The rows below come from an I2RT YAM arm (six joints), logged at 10 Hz.
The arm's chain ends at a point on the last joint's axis. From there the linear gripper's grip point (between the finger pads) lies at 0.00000 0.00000 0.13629 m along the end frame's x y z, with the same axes.
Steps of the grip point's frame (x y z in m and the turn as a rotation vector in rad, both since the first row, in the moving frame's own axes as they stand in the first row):
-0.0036 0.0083 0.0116 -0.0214 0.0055 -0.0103
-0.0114 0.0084 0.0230 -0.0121 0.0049 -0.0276
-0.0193 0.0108 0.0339 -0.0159 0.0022 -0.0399
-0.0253 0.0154 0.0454 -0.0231 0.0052 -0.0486
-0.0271 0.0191 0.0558 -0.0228 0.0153 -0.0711
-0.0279 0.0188 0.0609 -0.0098 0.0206 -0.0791
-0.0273 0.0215 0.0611 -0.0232 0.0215 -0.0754
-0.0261 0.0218 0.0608 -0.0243 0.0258 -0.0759
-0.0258 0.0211 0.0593 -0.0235 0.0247 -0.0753
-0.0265 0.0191 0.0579 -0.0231 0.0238 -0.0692
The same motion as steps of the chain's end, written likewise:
-0.0044 0.0054 0.0116 -0.0214 0.0055 -0.0103
-0.0121 0.0068 0.0230 -0.0121 0.0049 -0.0276
-0.0196 0.0086 0.0339 -0.0159 0.0022 -0.0399
-0.0261 0.0123 0.0454 -0.0231 0.0052 -0.0486
-0.0293 0.0161 0.0559 -0.0228 0.0153 -0.0711
-0.0308 0.0176 0.0609 -0.0098 0.0206 -0.0791
-0.0303 0.0185 0.0612 -0.0232 0.0215 -0.0754
-0.0297 0.0186 0.0609 -0.0243 0.0258 -0.0759
-0.0293 0.0180 0.0594 -0.0235 0.0247 -0.0753
-0.0298 0.0161 0.0580 -0.0231 0.0238 -0.0692

